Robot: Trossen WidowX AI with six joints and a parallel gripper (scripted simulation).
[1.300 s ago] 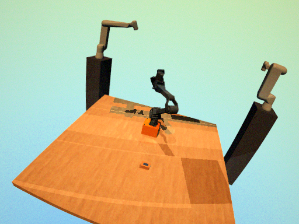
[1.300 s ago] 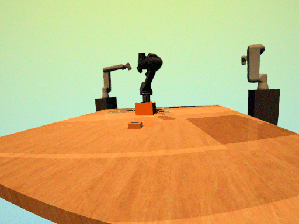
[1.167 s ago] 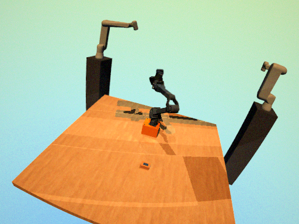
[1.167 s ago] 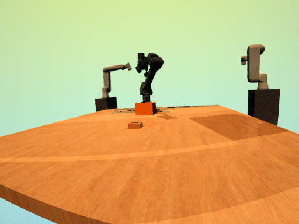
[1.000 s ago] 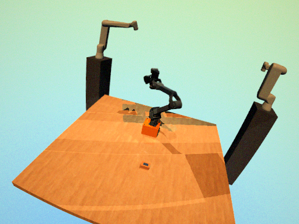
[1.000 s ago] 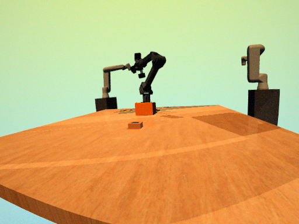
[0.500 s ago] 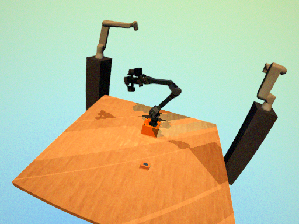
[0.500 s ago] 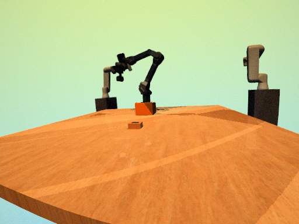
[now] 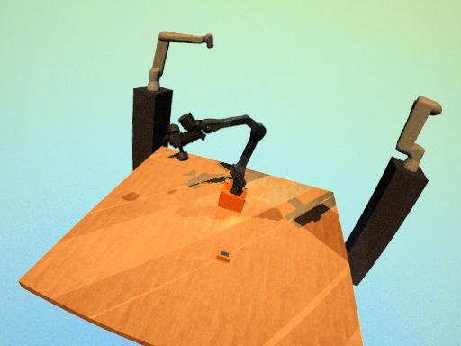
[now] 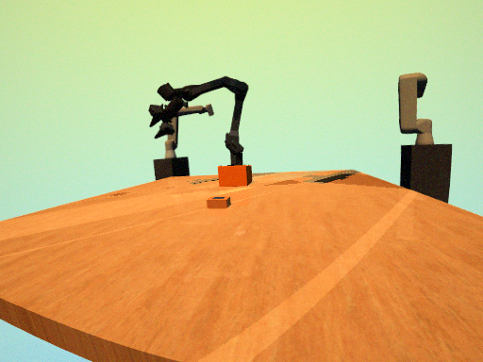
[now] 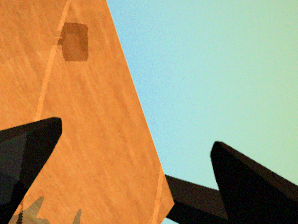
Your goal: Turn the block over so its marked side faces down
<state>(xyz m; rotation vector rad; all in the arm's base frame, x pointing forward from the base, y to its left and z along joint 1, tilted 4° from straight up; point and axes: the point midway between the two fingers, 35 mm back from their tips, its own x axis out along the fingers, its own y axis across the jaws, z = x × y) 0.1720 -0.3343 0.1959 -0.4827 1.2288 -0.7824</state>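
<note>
My gripper tip is 21 cm short of the orange block, 48 cm to the right of it and 26 cm above it.
</note>
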